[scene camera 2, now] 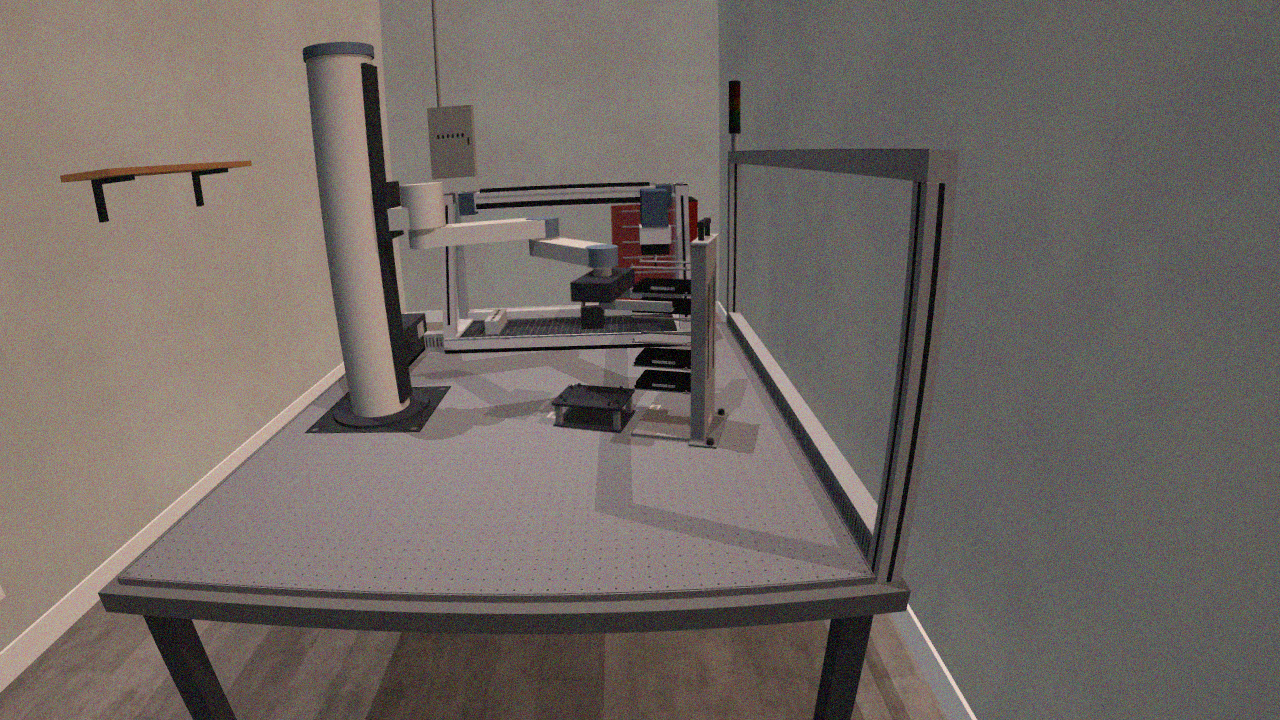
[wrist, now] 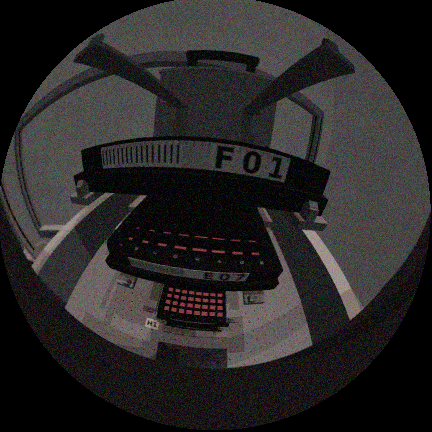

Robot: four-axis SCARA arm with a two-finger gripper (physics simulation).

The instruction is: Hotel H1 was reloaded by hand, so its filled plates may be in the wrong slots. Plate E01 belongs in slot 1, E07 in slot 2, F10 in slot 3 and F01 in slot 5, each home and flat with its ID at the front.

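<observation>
My gripper is shut on plate E07, a flat dark plate with its ID facing the wrist camera. It holds E07 level inside the hotel H1, directly below plate F01. F01 sits flat on its side ledges with its ID at the front, seemingly in slot 5. Two dark plates, an upper one and a lower one, lie flat in the two lowest slots; their IDs cannot be read. A plate with red wells shows below E07.
A low dark stand stands beside the hotel's base. A gantry frame with a dark deck is behind. The arm's white column rises at the left. A guard frame runs along the right. The H1 tag is on the table.
</observation>
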